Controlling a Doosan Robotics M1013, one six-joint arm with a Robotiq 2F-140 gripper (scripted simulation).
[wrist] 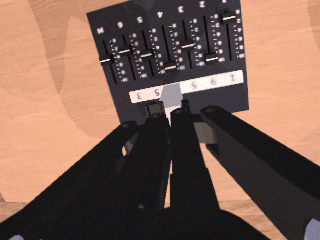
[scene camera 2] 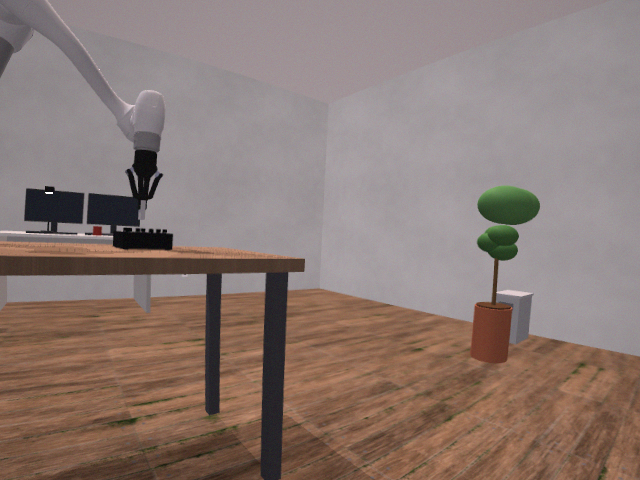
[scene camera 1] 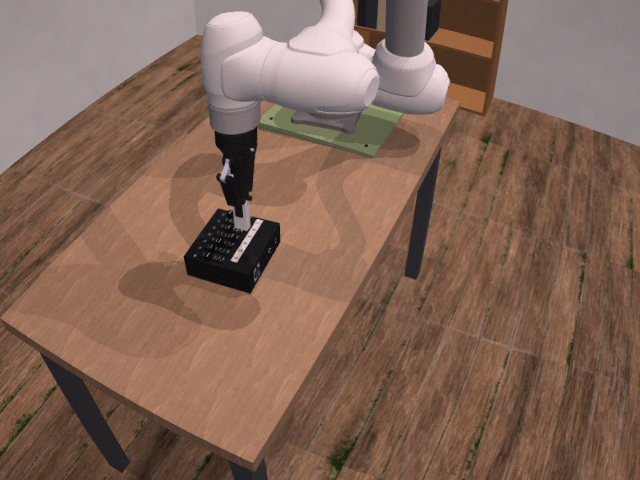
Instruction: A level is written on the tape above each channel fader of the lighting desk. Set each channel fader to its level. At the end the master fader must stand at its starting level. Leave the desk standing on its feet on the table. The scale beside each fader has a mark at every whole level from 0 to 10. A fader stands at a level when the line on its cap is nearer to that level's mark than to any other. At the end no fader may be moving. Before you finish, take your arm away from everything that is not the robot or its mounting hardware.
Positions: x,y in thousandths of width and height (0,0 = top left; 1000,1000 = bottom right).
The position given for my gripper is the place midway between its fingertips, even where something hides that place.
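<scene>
My gripper: visible in scene camera 1 (379,474), scene camera 2 (221,457), the wrist view (545,406).
</scene>
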